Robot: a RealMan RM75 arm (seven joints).
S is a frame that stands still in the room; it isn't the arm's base.
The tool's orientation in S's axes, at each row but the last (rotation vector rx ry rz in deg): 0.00, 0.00, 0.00; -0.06, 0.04, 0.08; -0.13, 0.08, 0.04; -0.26, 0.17, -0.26; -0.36, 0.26, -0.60; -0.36, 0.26, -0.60; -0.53, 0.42, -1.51; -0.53, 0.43, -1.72; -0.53, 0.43, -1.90; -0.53, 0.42, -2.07
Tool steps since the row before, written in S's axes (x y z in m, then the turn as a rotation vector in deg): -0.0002, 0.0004, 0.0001, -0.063, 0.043, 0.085; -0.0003, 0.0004, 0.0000, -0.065, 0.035, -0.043; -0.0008, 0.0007, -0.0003, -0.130, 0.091, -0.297; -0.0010, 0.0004, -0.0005, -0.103, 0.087, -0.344; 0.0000, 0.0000, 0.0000, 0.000, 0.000, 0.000; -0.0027, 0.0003, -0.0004, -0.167, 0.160, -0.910; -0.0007, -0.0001, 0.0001, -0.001, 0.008, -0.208; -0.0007, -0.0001, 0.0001, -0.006, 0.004, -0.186; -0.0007, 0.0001, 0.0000, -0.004, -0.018, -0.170; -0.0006, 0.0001, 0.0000, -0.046, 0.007, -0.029
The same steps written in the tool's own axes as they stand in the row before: -0.0002, 0.0004, 0.0001, -0.063, 0.043, 0.085; -0.0003, 0.0004, 0.0000, -0.065, 0.035, -0.043; -0.0008, 0.0007, -0.0003, -0.130, 0.092, -0.297; -0.0010, 0.0004, -0.0005, -0.102, 0.088, -0.344; 0.0000, 0.0000, 0.0000, 0.000, 0.000, 0.000; -0.0027, 0.0003, -0.0004, -0.165, 0.164, -0.910; -0.0007, -0.0001, 0.0001, 0.000, 0.010, -0.208; -0.0007, -0.0001, 0.0001, -0.005, 0.006, -0.186; -0.0007, 0.0001, 0.0000, -0.002, -0.017, -0.170; -0.0006, 0.0001, 0.0000, -0.046, 0.006, -0.029
